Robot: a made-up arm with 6 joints.
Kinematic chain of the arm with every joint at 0, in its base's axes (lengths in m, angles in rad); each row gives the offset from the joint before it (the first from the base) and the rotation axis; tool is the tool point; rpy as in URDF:
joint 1: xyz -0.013 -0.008 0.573 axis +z
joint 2: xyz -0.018 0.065 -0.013 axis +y
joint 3: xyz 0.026 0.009 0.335 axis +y
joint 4: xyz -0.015 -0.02 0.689 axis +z
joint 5: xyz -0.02 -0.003 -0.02 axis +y
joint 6: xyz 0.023 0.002 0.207 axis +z
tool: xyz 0.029 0.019 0.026 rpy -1.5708 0 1.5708
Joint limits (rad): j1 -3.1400..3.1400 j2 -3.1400..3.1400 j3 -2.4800..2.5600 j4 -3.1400..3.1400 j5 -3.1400..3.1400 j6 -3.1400..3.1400
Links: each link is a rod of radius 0.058 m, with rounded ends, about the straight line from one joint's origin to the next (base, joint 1, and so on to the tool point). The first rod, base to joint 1, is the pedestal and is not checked.
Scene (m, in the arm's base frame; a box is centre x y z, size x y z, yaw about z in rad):
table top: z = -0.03
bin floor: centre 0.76 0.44 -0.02 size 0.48 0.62 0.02 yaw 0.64
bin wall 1: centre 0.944 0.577 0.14 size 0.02 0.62 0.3 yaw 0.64
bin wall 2: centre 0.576 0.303 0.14 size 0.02 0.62 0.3 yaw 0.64
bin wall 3: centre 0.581 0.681 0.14 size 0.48 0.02 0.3 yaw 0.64
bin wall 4: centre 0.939 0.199 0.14 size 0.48 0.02 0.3 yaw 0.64
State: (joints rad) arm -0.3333 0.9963 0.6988 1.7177 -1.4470 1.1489
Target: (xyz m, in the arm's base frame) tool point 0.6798 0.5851 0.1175
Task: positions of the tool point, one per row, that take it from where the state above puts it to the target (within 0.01 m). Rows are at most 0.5 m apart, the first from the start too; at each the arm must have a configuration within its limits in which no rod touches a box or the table.
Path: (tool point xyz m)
1: 0.6101 -0.6886 1.0355
2: 0.2465 -0.6431 1.3619
3: -0.0728 -0.3583 1.5610
4: -0.2065 0.0763 1.5964
5: -0.1028 0.5003 1.4642
6: 0.1764 0.7588 1.1927
7: 0.4880 0.7756 0.8370
8: 0.6798 0.5851 0.4666
9: 0.6927 0.5970 0.2940
10: 0.6798 0.5851 0.1175

